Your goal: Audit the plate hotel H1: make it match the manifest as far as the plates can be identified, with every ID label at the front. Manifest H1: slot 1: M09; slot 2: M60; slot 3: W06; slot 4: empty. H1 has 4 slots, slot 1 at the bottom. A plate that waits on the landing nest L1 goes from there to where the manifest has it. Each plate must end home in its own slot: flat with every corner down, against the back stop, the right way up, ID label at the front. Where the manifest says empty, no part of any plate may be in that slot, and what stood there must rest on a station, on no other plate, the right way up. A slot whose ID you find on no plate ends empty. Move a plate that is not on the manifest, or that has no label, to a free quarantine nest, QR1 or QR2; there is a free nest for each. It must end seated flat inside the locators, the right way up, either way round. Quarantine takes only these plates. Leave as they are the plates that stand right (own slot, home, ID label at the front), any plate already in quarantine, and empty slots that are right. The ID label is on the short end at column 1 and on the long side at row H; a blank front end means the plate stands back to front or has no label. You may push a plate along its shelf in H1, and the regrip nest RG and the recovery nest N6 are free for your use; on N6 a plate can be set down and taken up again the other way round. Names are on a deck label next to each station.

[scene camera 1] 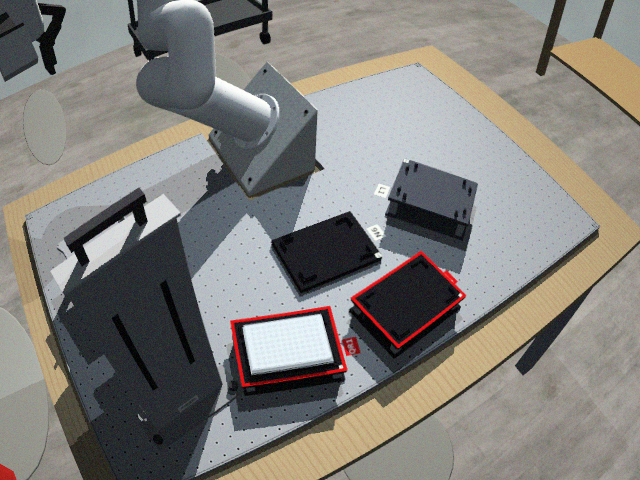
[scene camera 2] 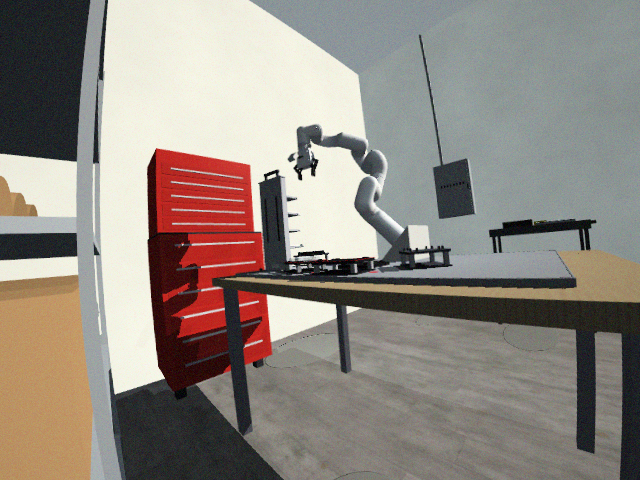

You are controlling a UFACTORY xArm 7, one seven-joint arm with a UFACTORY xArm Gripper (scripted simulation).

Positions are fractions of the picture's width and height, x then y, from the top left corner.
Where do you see a white well plate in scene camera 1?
0.47, 0.71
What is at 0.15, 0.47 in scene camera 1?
A handle.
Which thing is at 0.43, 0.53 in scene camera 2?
A plate hotel H1.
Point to a black nest N6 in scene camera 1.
0.52, 0.52
